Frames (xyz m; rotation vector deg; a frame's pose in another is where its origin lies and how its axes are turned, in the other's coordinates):
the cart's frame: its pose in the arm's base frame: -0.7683 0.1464 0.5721 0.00 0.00 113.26
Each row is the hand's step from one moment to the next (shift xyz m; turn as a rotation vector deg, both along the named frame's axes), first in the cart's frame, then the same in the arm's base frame.
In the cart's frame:
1: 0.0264 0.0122 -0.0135 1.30 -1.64 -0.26
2: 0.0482 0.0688 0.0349 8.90 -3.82 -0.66
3: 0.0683 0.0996 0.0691 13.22 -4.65 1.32
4: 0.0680 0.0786 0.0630 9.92 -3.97 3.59
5: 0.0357 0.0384 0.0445 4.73 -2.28 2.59
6: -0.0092 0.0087 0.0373 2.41 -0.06 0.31
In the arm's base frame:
1: -0.0216 0.0194 -0.0135 0.99 1.84 -0.26
2: -0.0822 0.0171 0.0349 -0.01 9.69 -0.66
3: -0.1185 0.0234 0.0691 -0.95 13.98 1.32
4: -0.0991 0.0314 0.0630 -0.27 10.68 3.59
5: -0.0494 0.0176 0.0445 0.23 5.25 2.59
6: -0.0044 -0.0119 0.0373 -0.90 2.24 0.31

